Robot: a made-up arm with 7 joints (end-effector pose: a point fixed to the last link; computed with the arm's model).
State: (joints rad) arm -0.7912 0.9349 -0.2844 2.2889 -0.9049 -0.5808 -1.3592
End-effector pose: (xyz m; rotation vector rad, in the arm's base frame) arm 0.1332 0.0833 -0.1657 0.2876 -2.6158 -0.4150
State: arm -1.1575 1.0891 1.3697 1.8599 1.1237 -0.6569 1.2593
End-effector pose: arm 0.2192 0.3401 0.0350 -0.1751 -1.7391 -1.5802
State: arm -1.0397 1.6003 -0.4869 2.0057 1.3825 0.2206 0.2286
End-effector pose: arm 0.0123 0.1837 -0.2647 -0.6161 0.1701 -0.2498
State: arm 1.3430 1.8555 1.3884 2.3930 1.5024 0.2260 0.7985
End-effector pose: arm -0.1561 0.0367 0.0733 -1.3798 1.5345 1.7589
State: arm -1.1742 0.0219 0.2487 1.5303 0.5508 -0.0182 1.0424
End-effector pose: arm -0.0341 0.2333 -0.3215 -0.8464 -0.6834 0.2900
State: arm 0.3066 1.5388 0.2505 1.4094 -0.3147 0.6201 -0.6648
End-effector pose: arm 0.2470 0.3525 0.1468 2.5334 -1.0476 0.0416
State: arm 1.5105 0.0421 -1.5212 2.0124 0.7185 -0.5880 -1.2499
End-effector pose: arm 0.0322 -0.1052 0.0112 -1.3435 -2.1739 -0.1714
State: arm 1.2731 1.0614 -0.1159 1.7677 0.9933 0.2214 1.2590
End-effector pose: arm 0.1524 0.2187 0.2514 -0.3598 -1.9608 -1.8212
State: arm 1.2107 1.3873 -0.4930 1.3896 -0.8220 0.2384 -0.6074
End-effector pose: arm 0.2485 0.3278 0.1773 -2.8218 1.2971 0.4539
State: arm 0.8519 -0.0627 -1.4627 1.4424 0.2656 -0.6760 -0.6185
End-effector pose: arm 0.1444 -0.1415 -0.0847 -1.1326 -2.2623 -0.5597
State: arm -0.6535 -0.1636 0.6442 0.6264 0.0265 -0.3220 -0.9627
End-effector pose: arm -0.1307 0.1973 -0.3963 1.2861 0.0695 0.6732
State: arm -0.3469 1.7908 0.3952 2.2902 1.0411 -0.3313 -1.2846
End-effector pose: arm 0.2156 0.0931 -0.0010 0.4228 -2.2617 0.1294
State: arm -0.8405 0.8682 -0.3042 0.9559 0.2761 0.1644 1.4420
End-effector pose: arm -0.0398 0.3514 -0.3418 -1.0469 0.4884 -0.3344
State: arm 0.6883 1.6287 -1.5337 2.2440 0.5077 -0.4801 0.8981
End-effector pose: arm 0.1529 0.1342 -0.1725 -1.0812 -0.7700 -1.7807
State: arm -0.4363 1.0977 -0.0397 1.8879 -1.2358 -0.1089 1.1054
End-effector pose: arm 0.2372 0.2011 -0.1487 0.6358 0.2836 -2.1625
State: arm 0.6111 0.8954 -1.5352 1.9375 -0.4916 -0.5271 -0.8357
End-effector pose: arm 0.1447 0.0188 -0.1896 -0.3702 -2.3889 -1.2210
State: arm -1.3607 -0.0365 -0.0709 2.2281 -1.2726 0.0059 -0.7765
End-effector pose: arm 0.0814 0.1427 -0.2189 1.1390 -1.2119 -0.7980
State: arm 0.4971 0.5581 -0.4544 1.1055 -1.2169 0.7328 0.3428
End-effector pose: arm 0.3474 0.2071 -0.1477 1.3899 -0.3688 -1.0045
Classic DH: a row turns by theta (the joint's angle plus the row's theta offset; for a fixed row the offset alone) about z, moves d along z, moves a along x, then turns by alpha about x. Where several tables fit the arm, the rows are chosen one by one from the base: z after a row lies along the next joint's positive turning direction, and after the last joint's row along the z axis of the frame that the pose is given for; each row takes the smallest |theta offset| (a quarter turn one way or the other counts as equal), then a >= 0, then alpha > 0; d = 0 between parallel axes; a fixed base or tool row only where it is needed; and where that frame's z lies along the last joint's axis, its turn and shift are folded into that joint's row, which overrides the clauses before.
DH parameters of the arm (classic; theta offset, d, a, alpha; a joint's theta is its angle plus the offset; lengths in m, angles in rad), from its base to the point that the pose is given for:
base (fixed): 0 0 0 1.5708
joint 1: 1.5708 -0.1579 0 1.5708
joint 2: 1.5708 0 0 1.5708
joint 3: 1.5708 -0.1454 0 1.5708
joint 4: 0 0 0 -1.5708
joint 5: 0 -0.2926 0 -1.5708
joint 6: -1.5708 0 0 1.5708
joint 7: 1.5708 0 0 1.5708
tool (fixed): -1.5708 0 0 0

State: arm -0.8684 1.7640 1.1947 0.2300 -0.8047 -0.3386 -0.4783
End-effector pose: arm 0.1254 0.5683 0.0740 2.1049 -0.3369 -0.9656
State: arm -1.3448 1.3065 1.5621 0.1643 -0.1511 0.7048 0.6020
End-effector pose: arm -0.0654 0.5894 -0.0155 0.8712 0.3347 0.7620
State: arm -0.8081 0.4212 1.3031 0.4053 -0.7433 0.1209 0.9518
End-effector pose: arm -0.2194 0.4288 -0.2518 -0.0344 0.3596 0.4262
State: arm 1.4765 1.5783 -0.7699 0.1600 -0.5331 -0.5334 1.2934
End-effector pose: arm 0.0322 0.5924 0.0306 0.4058 -0.2348 -0.6324
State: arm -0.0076 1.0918 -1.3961 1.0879 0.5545 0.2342 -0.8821
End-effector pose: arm 0.0423 0.2899 -0.3564 1.0026 -0.3288 -0.9061
